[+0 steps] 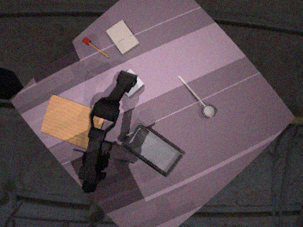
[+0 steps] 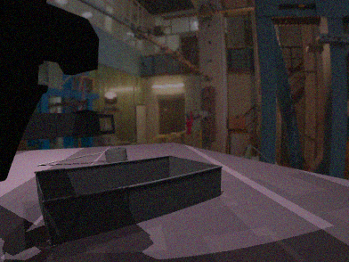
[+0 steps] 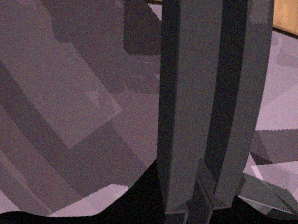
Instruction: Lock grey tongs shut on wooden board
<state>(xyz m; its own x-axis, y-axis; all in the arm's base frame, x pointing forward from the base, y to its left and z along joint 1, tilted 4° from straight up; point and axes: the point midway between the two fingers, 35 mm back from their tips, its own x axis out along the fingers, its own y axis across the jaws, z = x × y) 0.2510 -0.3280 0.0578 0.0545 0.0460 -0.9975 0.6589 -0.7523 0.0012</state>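
My gripper tip is now 28 cm past the wooden board, 10 cm above it and 9 cm to the left of it. Round my gripper tip: roasting tin 20 cm to the left, 13 cm ahead, 8 cm below; pale flat block 51 cm behind, 45 cm to the left, 9 cm below.
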